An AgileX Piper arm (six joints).
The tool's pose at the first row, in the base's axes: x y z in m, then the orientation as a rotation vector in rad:
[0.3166 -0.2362 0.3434 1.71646 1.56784 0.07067]
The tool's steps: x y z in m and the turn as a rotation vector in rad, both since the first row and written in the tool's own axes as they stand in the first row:
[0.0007 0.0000 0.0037 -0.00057 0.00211 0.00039]
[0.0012 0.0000 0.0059 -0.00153 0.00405 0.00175]
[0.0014 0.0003 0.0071 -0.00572 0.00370 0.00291]
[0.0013 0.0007 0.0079 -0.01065 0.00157 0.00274]
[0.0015 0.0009 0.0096 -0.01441 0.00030 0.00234]
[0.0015 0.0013 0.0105 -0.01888 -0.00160 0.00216]
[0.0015 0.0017 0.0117 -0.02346 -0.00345 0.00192]
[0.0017 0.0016 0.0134 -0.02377 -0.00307 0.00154]
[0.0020 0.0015 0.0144 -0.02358 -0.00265 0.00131]
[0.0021 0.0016 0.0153 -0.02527 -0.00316 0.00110]
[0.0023 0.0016 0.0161 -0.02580 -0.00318 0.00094]
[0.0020 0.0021 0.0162 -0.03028 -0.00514 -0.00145]
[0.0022 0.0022 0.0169 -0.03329 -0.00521 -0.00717]
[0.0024 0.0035 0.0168 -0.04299 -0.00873 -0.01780]
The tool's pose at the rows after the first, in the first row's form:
[0.3187 -0.2375 0.3406 1.71678 1.56888 0.07314]
[0.3200 -0.2381 0.3388 1.71752 1.56887 0.07625]
[0.3209 -0.2385 0.3381 1.71513 1.56644 0.07976]
[0.3217 -0.2390 0.3378 1.71072 1.56364 0.08162]
[0.3228 -0.2397 0.3367 1.70722 1.56198 0.08321]
[0.3236 -0.2401 0.3363 1.70322 1.55947 0.08491]
[0.3245 -0.2407 0.3357 1.69909 1.55702 0.08670]
[0.3254 -0.2413 0.3344 1.69863 1.55753 0.08707]
[0.3259 -0.2416 0.3335 1.69868 1.55808 0.08718]
[0.3265 -0.2420 0.3329 1.69710 1.55741 0.08793]
[0.3270 -0.2422 0.3323 1.69656 1.55738 0.08823]
[0.3273 -0.2425 0.3326 1.69078 1.55668 0.08877]
[0.3278 -0.2426 0.3321 1.68391 1.56058 0.08815]
[0.3289 -0.2423 0.3328 1.66724 1.56411 0.08721]

